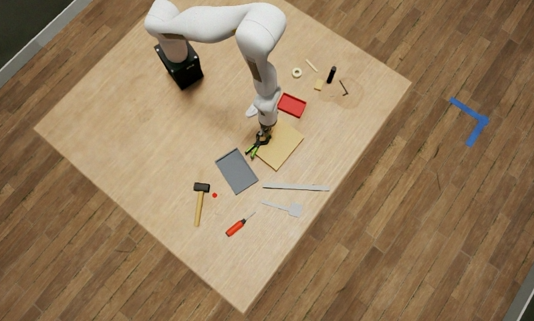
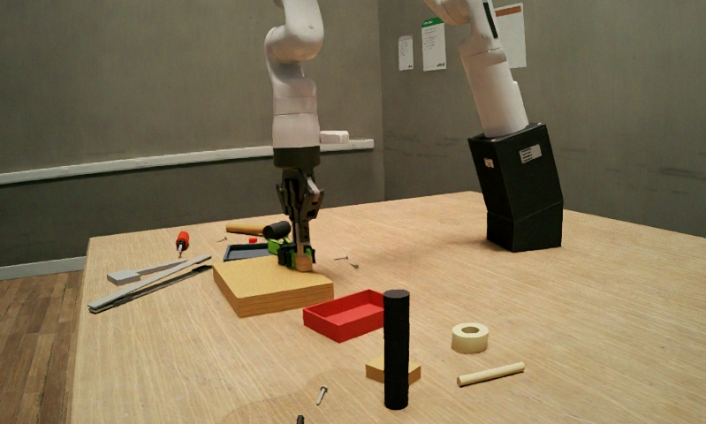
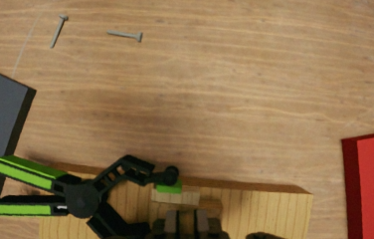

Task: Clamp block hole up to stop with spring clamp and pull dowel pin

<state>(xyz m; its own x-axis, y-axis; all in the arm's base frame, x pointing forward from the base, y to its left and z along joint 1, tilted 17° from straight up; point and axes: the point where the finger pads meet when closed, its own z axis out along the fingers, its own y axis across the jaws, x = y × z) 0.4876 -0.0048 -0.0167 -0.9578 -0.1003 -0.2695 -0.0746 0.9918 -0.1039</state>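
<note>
The dowel pin is 20 mm below my hand. From my hand the other things lie so: wooden block: 50 mm below; tan bench board: 60 mm ahead, 10 mm to the right, 70 mm below; red tray: 180 mm to the left, 90 mm below.
</note>
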